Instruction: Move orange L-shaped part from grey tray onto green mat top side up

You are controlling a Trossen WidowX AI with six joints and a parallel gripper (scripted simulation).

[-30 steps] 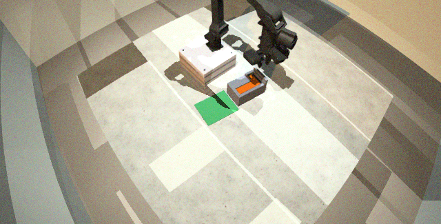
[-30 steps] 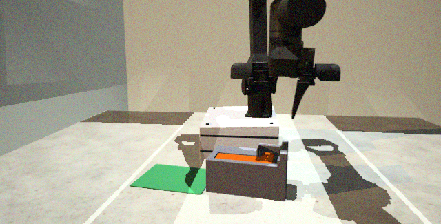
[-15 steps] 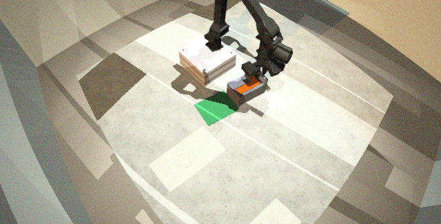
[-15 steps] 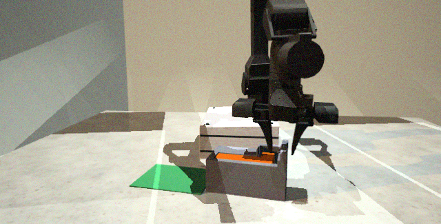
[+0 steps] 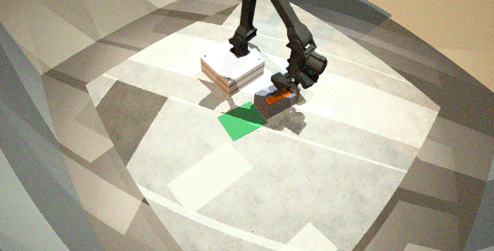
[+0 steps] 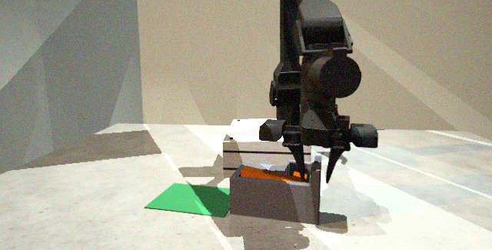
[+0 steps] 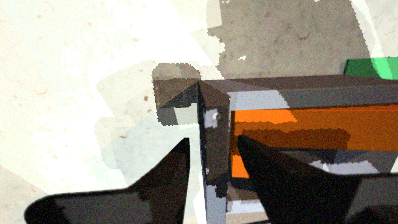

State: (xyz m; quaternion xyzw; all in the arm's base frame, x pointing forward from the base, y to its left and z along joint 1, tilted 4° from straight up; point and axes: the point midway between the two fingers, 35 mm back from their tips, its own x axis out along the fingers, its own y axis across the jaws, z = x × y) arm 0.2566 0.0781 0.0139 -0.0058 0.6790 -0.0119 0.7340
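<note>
Right now the orange L-shaped part is 6 cm to the right of my gripper tip, 1 cm below it and 1 cm behind it. The rest, counted from my gripper tip: green mat: 22 cm to the right, 7 cm below, 1 cm behind.
</note>
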